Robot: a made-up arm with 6 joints.
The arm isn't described. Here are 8 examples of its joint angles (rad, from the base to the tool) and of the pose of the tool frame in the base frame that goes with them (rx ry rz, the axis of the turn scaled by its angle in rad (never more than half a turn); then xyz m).
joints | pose
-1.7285 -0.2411 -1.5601 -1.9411 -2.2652 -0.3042 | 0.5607 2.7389 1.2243 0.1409 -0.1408 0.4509
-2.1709 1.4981 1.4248 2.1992 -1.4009 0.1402 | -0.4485 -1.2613 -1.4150 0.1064 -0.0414 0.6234
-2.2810 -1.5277 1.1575 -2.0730 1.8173 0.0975 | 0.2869 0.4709 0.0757 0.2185 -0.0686 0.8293
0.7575 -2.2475 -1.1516 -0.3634 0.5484 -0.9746 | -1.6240 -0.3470 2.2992 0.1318 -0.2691 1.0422
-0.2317 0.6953 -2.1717 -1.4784 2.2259 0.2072 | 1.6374 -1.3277 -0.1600 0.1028 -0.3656 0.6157
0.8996 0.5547 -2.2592 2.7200 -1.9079 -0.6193 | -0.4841 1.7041 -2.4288 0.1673 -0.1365 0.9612
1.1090 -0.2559 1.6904 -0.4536 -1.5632 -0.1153 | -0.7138 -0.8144 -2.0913 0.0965 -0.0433 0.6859
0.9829 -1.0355 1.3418 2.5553 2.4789 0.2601 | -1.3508 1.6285 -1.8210 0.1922 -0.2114 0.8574
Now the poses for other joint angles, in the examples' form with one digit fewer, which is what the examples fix.
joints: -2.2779 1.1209 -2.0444 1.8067 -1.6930 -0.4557
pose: -0.142 1.597 0.761 0.132 -0.065 0.660
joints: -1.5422 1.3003 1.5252 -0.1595 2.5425 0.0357
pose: 1.549 -1.378 1.710 0.271 -0.142 0.797
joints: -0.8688 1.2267 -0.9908 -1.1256 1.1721 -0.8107
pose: 1.721 0.559 1.406 0.237 -0.305 0.510
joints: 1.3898 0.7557 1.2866 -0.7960 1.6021 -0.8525
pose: 1.631 -2.438 -0.530 0.244 0.012 0.698
